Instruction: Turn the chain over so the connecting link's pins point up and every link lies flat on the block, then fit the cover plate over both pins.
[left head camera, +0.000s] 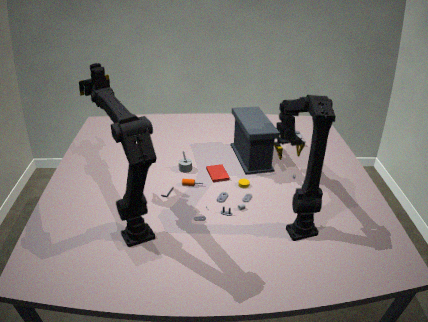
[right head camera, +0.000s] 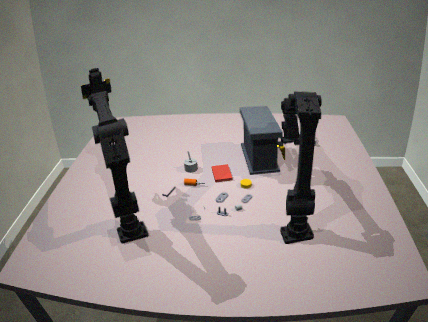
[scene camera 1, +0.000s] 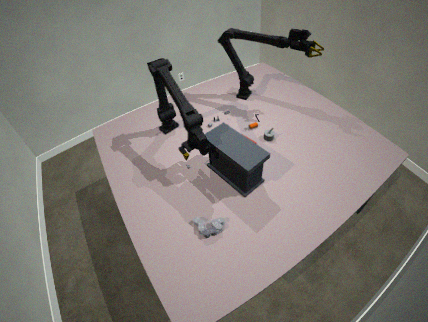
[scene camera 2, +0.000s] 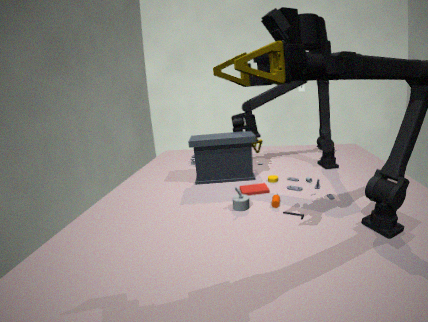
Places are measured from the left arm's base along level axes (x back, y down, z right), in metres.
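Pixels of known places: left gripper, between the fingertips: (scene camera 1: 322, 51) (scene camera 2: 222, 68); right gripper, between the fingertips: (left head camera: 289, 158) (right head camera: 293, 157) (scene camera 1: 192, 155) (scene camera 2: 256, 150); left arm's base, origin of its link: (left head camera: 138, 236) (right head camera: 132, 233) (scene camera 1: 244, 94) (scene camera 2: 381, 226); right arm's base, origin of its link: (left head camera: 301, 231) (right head camera: 296, 234) (scene camera 1: 169, 127) (scene camera 2: 327, 165).
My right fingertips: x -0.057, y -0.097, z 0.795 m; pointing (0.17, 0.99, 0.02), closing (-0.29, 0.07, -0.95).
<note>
For each thing: its top centre in the pictures, then the offset to it from my right fingertips.
- small plate with two dark upright pins, centre of its top: (right head camera: 222, 207) (left head camera: 226, 207) dz -0.416, dx +0.096, dy +0.065 m
- flat red block, centre of its top: (scene camera 2: 254, 187) (right head camera: 221, 171) (left head camera: 217, 171) dz -0.295, dx -0.172, dy +0.082 m
- tall dark cabinet, centre of its top: (scene camera 1: 234, 144) (right head camera: 259, 118) (left head camera: 254, 119) (scene camera 2: 221, 135) dz -0.059, dx -0.222, dy -0.123 m
- small grey piece, centre of its top: (left head camera: 294, 175) (scene camera 1: 187, 165) dz +0.019, dx +0.035, dy +0.087 m
- orange screwdriver, centre of its top: (scene camera 2: 276, 195) (left head camera: 192, 179) (right head camera: 194, 179) dz -0.441, dx -0.149, dy +0.067 m
- black hex key, centre of its top: (left head camera: 167, 191) dz -0.565, dx -0.155, dy +0.091 m
- grey pot, centre of its top: (scene camera 2: 240, 186) (left head camera: 185, 152) (right head camera: 189, 153) (scene camera 1: 270, 126) dz -0.407, dx -0.288, dy +0.007 m
- yellow disc, centre of its top: (right head camera: 246, 182) (left head camera: 244, 181) dz -0.237, dx -0.037, dy +0.078 m
- small grey cylinder, centre of its top: (left head camera: 241, 204) dz -0.345, dx +0.102, dy +0.075 m
A jumbled cluster of pale grey pieces (scene camera 1: 210, 226), perhaps the chain, lies on the table beyond the dark cabinet; single links and pin direction are too small to tell. A small plate with two dark upright pins (left head camera: 226, 212) (right head camera: 222, 212) stands on the table. Loose two-hole plates (left head camera: 222, 197) (left head camera: 247, 198) (left head camera: 199, 218) lie near it; which is the cover plate I cannot tell. A flat red block (left head camera: 218, 173) (scene camera 2: 254, 189) lies mid-table. My left gripper (left head camera: 95, 82) (scene camera 1: 315, 49) (scene camera 2: 225, 67) is open, high up. My right gripper (left head camera: 290, 150) is open beside the cabinet, above the table, its fingers partly hidden in other views.
The tall dark cabinet (left head camera: 253, 142) (scene camera 1: 235, 155) stands left of my right gripper. A small grey piece (left head camera: 294, 176) (scene camera 1: 188, 166) lies near that gripper. An orange screwdriver (left head camera: 188, 182), a black hex key (left head camera: 168, 192), a grey pot (left head camera: 185, 166), a yellow disc (left head camera: 244, 183) and a small grey cylinder (left head camera: 241, 207) lie about.
</note>
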